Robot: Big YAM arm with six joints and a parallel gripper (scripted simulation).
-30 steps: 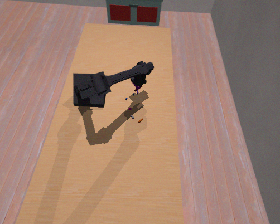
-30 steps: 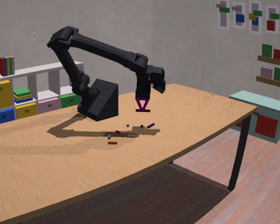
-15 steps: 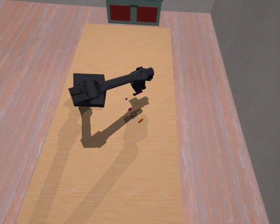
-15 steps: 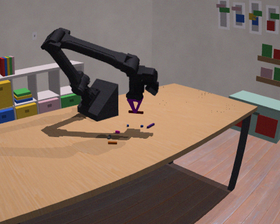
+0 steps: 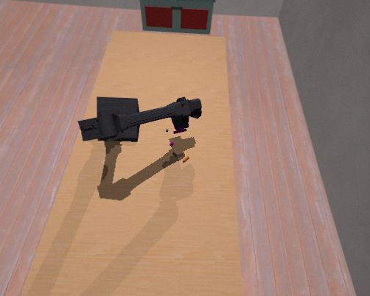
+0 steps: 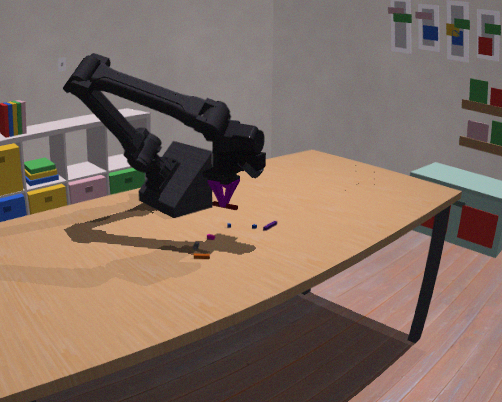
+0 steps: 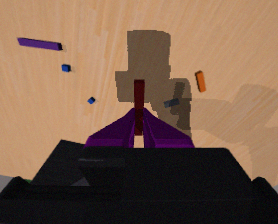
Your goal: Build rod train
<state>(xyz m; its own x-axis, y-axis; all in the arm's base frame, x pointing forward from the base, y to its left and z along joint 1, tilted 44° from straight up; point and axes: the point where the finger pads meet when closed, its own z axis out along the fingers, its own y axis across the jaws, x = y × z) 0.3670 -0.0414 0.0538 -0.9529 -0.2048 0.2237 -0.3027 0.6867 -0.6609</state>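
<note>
The magenta rod lies 100 mm below my hand, 40 mm behind it and 10 mm to the right of it. Also, from my hand: red rod 10 mm below; then orange rod 110 mm to the right, 100 mm below, 40 mm ahead; then grey rod 100 mm below, 80 mm to the right, 20 mm behind.
</note>
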